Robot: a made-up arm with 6 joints. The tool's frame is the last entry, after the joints. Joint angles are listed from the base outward. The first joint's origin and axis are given. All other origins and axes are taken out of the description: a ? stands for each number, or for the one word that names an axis. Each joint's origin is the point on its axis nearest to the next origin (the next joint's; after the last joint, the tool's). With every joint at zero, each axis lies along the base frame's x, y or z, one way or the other. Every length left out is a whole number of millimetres.
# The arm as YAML. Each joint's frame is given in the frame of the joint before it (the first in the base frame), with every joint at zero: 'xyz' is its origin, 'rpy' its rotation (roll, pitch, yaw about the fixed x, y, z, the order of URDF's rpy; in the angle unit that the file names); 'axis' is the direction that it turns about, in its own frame. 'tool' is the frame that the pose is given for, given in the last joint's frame.
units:
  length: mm
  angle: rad
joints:
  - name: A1
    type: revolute
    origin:
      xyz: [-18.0, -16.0, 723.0]
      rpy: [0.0, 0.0, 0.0]
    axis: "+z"
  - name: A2
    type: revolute
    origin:
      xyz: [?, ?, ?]
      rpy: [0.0, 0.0, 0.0]
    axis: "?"
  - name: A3
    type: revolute
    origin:
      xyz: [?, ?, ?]
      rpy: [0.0, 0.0, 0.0]
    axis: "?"
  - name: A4
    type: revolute
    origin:
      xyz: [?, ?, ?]
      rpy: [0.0, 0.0, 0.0]
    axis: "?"
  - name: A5
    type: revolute
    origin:
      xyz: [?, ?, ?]
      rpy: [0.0, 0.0, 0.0]
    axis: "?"
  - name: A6
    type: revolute
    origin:
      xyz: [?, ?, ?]
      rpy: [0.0, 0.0, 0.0]
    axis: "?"
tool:
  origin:
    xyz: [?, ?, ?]
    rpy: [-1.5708, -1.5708, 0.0]
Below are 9 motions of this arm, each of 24 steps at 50 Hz.
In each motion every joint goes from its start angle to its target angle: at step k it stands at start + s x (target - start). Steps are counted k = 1, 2, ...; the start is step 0. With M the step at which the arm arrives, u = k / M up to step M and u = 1 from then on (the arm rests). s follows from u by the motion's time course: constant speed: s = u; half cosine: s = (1 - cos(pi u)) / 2; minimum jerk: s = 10 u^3 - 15 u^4 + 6 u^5.
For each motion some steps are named. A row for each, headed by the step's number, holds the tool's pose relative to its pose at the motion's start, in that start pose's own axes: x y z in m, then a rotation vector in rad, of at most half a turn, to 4 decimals.
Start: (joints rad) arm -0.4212 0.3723 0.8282 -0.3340 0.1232 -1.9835
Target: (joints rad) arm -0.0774 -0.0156 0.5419 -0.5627 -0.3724 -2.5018
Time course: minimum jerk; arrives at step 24
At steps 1, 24:
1: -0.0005 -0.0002 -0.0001 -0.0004 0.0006 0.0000
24: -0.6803 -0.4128 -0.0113 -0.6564 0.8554 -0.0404

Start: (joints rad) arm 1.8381 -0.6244 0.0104 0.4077 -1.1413 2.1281
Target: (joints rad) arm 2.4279 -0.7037 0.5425 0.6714 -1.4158 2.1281
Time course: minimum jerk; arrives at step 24
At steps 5, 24:
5: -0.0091 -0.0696 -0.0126 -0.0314 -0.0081 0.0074
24: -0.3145 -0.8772 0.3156 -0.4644 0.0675 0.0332

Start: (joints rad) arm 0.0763 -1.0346 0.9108 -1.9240 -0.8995 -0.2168
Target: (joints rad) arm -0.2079 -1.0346 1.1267 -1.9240 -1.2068 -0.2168
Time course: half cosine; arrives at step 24
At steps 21, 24:
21: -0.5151 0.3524 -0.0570 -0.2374 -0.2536 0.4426
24: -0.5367 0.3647 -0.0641 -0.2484 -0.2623 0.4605

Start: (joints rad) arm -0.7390 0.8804 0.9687 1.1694 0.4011 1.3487
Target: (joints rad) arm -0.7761 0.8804 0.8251 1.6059 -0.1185 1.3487
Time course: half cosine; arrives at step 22
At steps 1, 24:
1: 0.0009 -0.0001 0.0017 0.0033 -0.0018 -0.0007
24: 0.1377 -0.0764 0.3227 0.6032 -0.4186 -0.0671

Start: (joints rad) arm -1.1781 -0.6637 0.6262 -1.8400 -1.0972 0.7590
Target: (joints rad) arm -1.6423 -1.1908 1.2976 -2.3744 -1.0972 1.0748
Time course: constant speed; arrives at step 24
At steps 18, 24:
18: -0.4132 0.2881 1.8245 0.5911 -0.8990 0.0100
24: -0.9433 0.3369 2.2752 0.8556 -1.1153 0.1083

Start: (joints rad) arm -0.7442 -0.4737 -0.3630 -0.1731 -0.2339 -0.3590
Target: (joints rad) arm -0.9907 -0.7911 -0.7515 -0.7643 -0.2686 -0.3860
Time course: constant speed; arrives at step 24
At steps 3, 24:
3: -0.0101 -0.0300 -0.0529 -0.0158 0.0795 0.0011
24: -0.1382 -0.2434 -0.3980 -0.0926 0.6418 -0.0524

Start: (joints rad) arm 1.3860 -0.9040 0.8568 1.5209 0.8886 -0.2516
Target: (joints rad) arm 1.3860 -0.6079 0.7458 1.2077 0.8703 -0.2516
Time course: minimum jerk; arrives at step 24
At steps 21, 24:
21: -0.3576 0.0528 0.8247 -0.0084 0.4973 0.1002
24: -0.3616 0.0519 0.8389 -0.0087 0.5052 0.1028

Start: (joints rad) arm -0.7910 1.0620 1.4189 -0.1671 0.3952 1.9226
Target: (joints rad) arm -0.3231 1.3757 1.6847 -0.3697 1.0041 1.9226
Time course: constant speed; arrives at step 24
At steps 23, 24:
23: 1.0427 -0.4086 -0.0947 -0.4224 0.5177 0.0545
24: 1.0829 -0.4365 -0.1050 -0.4357 0.5408 0.0620

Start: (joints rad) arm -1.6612 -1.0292 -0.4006 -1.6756 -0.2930 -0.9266
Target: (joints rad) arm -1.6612 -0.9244 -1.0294 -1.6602 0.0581 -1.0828
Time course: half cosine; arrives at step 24
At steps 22, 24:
22: 1.0430 -0.1618 -0.6096 -0.0492 0.2171 -0.8230
24: 1.0577 -0.1721 -0.6208 -0.0497 0.2184 -0.8374

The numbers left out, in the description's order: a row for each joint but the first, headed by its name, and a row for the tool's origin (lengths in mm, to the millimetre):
A2: xyz 129.0 -37.0 0.0, axis +y
A3: xyz 27.0 0.0 998.0, axis -y
A4: xyz 1595.0 0.0 293.0, axis -x
A5: xyz 0.0 44.0 27.0, axis -y
A6: xyz 163.0 0.0 7.0, axis -x
tool: xyz 0.0 -19.0 -1.0

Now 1 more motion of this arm.
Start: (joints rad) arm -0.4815 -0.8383 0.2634 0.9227 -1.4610 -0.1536
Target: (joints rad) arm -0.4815 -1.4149 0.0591 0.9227 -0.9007 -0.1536
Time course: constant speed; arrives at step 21
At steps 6, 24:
6: -0.1229 -0.1477 -0.1861 0.0185 0.0834 -0.2240
24: -0.5497 -0.4728 -0.5728 0.0053 0.2811 -0.7893

